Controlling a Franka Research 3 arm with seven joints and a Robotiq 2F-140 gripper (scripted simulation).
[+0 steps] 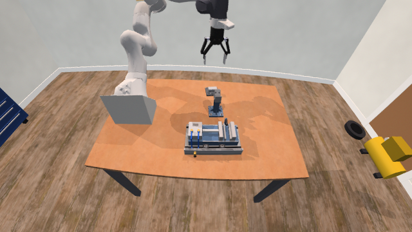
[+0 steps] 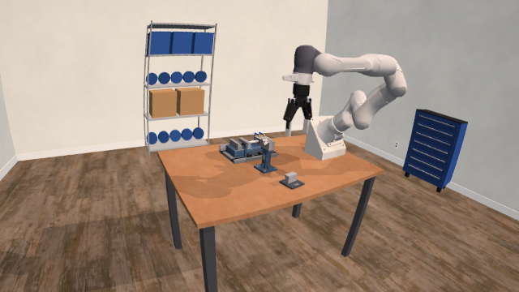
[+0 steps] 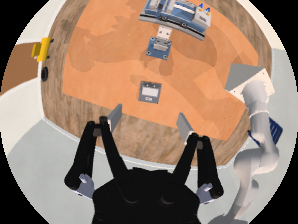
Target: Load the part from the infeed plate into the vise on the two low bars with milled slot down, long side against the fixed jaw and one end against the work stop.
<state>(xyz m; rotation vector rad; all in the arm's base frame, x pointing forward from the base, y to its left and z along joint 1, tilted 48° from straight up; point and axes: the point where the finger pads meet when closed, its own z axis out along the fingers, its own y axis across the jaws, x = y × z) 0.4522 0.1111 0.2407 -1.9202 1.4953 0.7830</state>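
My hand is 240 mm above the part. The rest, counted from my hand: fixed jaw: 120 mm ahead, 390 mm to the right, 180 mm below; air cylinder: 70 mm behind, 400 mm to the right, 180 mm below; infeed plate: 10 mm to the left, 260 mm below.
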